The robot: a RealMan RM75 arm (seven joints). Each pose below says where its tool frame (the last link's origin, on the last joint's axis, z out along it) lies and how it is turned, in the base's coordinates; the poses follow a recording.
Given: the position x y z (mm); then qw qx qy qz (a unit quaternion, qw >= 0).
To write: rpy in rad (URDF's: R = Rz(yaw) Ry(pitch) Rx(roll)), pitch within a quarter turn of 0, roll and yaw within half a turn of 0; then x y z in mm. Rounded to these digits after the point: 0 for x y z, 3 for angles.
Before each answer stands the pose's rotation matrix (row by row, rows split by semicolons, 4 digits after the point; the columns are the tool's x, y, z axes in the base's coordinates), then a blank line. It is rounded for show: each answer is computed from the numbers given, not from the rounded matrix.
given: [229 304 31 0.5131 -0.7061 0.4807 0.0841]
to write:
0.5237 -0.7652 0.3745; -0.5925 -0.0113 0.8055; -0.6121 -0.6437 -0.4593

[-2.191 0.659 -0.847 229 304 31]
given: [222 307 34 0.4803 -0.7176 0.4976 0.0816]
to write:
0.4914 -0.7926 0.3609; -0.6358 -0.0433 0.7706; -0.5952 -0.6082 -0.5253

[-2.283 0.637 -0.913 222 307 34]
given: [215 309 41 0.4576 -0.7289 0.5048 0.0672]
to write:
0.4813 -0.7974 0.3640; -0.6744 -0.0716 0.7349; -0.5599 -0.5992 -0.5722

[-2.333 0.594 -0.951 215 309 41]
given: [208 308 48 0.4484 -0.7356 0.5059 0.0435]
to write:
0.4843 -0.7833 0.3897; -0.7053 -0.0860 0.7037; -0.5177 -0.6157 -0.5941

[-2.338 0.544 -0.969 208 308 48]
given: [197 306 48 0.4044 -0.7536 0.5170 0.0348]
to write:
0.4630 -0.8074 0.3657; -0.7511 -0.1383 0.6455; -0.4706 -0.5736 -0.6705

[-2.434 0.490 -1.018 197 306 48]
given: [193 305 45 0.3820 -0.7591 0.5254 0.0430]
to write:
0.4442 -0.8305 0.3361; -0.7648 -0.1561 0.6251; -0.4667 -0.5347 -0.7045

[-2.492 0.486 -1.045 193 305 45]
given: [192 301 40 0.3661 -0.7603 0.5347 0.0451]
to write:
0.4241 -0.8461 0.3229; -0.7800 -0.1602 0.6049; -0.4601 -0.5084 -0.7279

[-2.532 0.478 -1.073 192 301 40]
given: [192 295 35 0.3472 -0.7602 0.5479 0.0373]
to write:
0.3969 -0.8589 0.3237; -0.8071 -0.1585 0.5687; -0.4372 -0.4870 -0.7561

[-2.569 0.452 -1.114 192 295 35]
